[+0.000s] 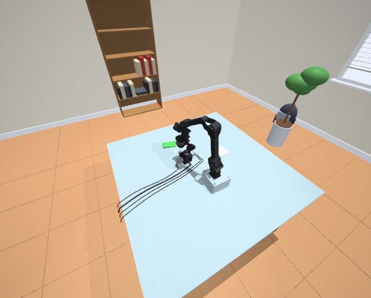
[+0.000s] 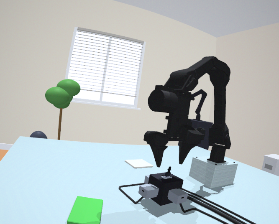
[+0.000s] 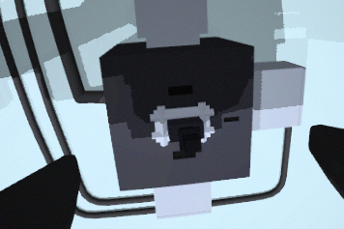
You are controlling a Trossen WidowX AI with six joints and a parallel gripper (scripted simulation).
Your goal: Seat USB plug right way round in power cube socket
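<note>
Right now the grey USB plug is 20 mm below my gripper tip. From my gripper tip the other things lie so: green block (250 mm ahead, 20 mm to the left, 110 mm below); USB socket (10 mm to the right, 50 mm below); white flat pad (80 mm behind, 340 mm to the right, 110 mm below).
</note>
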